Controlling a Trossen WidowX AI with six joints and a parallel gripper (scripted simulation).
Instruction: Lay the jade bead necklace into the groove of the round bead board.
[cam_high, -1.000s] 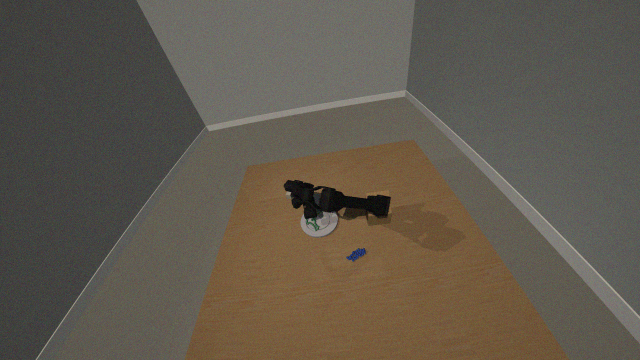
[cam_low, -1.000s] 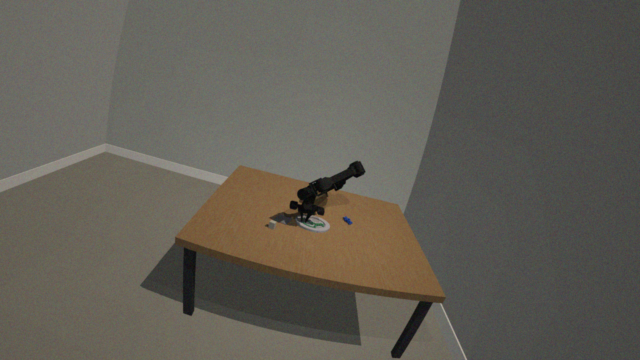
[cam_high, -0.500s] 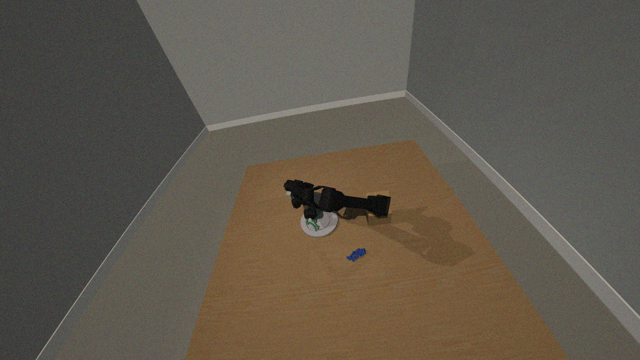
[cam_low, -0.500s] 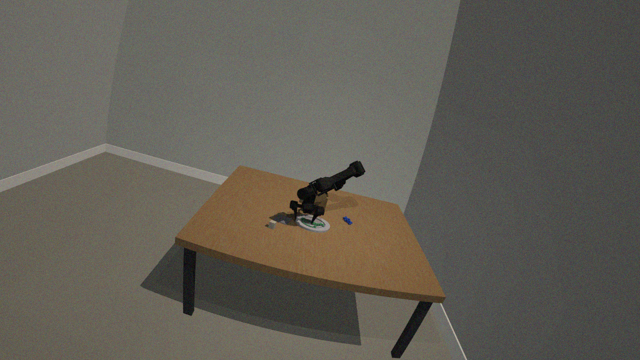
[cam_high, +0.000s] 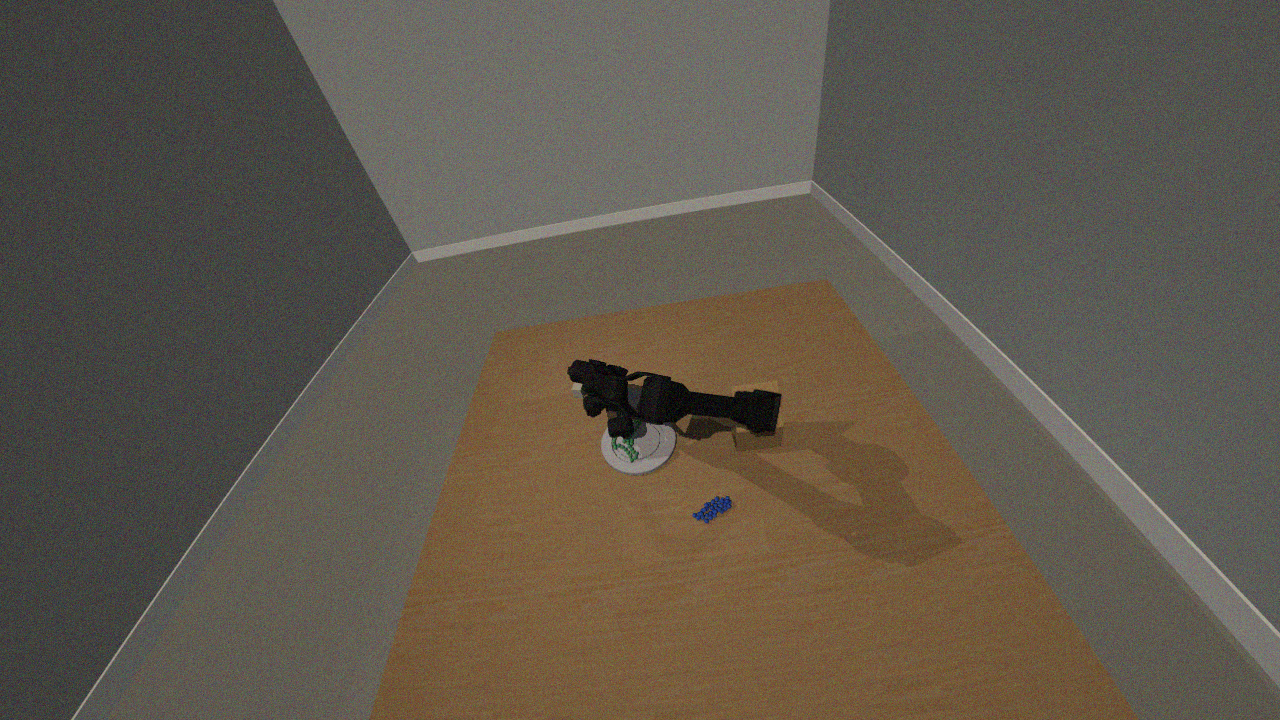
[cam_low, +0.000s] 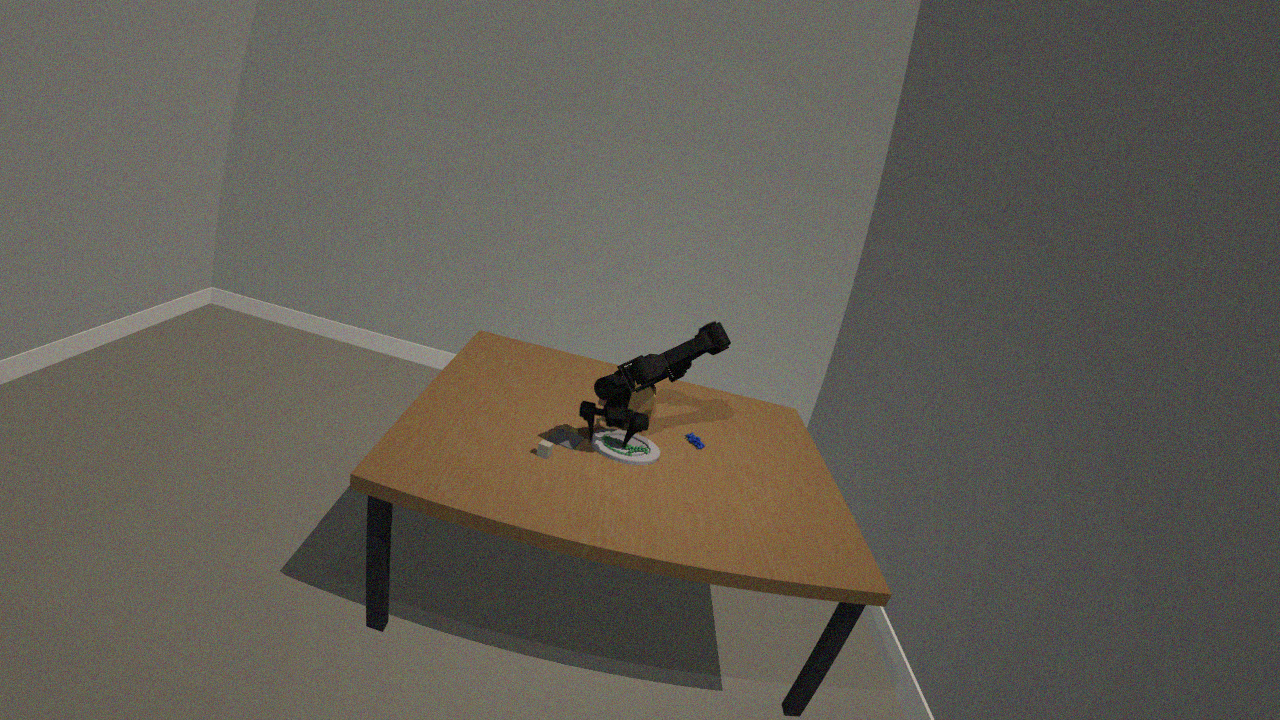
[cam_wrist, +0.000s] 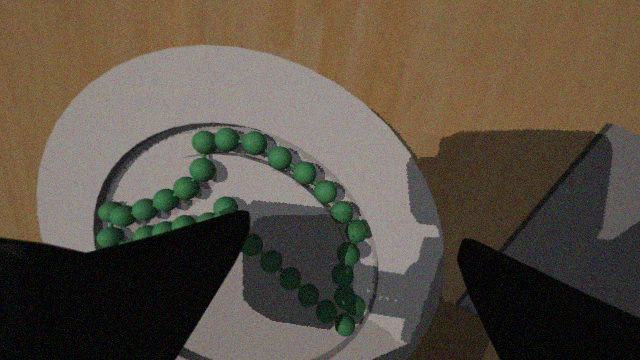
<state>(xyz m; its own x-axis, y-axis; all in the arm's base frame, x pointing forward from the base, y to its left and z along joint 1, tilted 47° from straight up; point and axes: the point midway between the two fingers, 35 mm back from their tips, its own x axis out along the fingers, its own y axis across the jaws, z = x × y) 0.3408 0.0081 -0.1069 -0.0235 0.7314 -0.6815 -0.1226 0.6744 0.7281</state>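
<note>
Right now my gripper tip is 40 mm past the round bead board, 50 mm to the right of it and 10 mm above it. From my gripper tip the other things lie so: pale block (140 mm ahead, 150 mm to the right); then flat grey plate (10 mm ahead, 110 mm to the right, 20 mm below).
</note>
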